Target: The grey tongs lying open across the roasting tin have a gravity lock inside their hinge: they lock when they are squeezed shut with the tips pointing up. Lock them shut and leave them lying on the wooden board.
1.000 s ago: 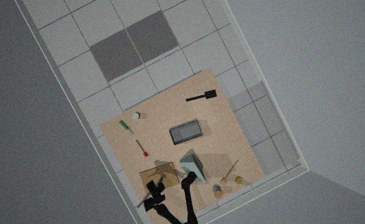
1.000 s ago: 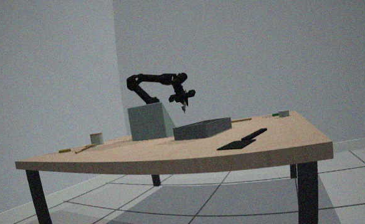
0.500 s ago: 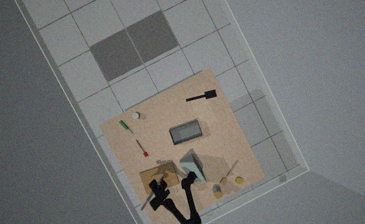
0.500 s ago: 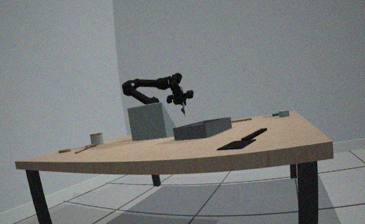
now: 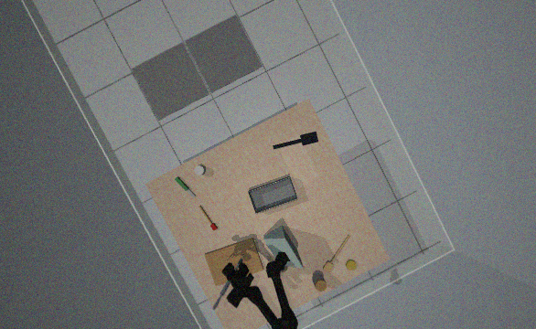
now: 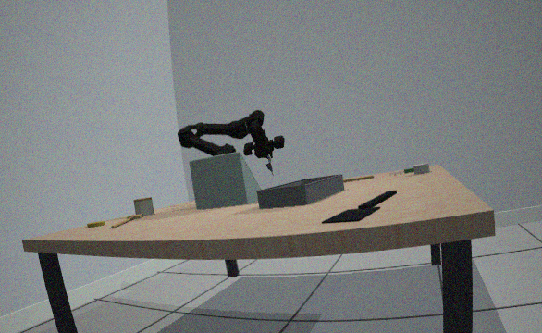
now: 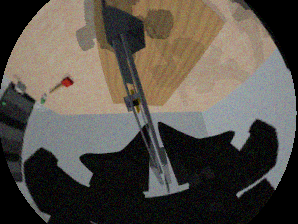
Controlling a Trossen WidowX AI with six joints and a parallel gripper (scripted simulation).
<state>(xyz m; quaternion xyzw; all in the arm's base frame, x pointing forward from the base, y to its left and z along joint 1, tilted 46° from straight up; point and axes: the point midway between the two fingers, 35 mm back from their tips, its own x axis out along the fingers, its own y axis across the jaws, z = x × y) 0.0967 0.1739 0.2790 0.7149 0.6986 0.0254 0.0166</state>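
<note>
My gripper tip is now 150 mm above the wooden board. From my gripper tip the other things lie so: dark roasting tin (260 mm ahead, 490 mm to the right, 130 mm below); then red-tipped tool (340 mm ahead, 10 mm to the right, 150 mm below); then yellow disc (470 mm behind, 690 mm to the right, 150 mm below).
</note>
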